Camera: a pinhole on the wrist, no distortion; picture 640 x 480 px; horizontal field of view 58.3 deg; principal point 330.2 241.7 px. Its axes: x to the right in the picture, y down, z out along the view. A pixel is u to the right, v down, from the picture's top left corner.
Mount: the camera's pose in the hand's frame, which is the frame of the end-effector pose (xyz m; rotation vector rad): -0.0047 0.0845 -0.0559 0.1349 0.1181 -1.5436
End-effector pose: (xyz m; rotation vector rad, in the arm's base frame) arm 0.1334 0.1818 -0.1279 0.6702 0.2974 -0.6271
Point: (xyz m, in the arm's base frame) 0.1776 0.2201 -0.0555
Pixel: 224 181
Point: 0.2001 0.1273 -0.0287
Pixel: 334 367
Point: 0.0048 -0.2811 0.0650
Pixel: 613 264
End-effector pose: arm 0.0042 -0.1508 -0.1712 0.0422 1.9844 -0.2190
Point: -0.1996 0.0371 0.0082
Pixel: behind the camera
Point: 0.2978 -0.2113 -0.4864
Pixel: 322 465
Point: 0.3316 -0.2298 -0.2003
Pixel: 406 100
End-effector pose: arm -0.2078 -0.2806 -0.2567 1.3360 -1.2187 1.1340
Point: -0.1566 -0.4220 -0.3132
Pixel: 585 153
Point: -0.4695 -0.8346 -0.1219
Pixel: 23 440
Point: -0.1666 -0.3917 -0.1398
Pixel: outside the picture
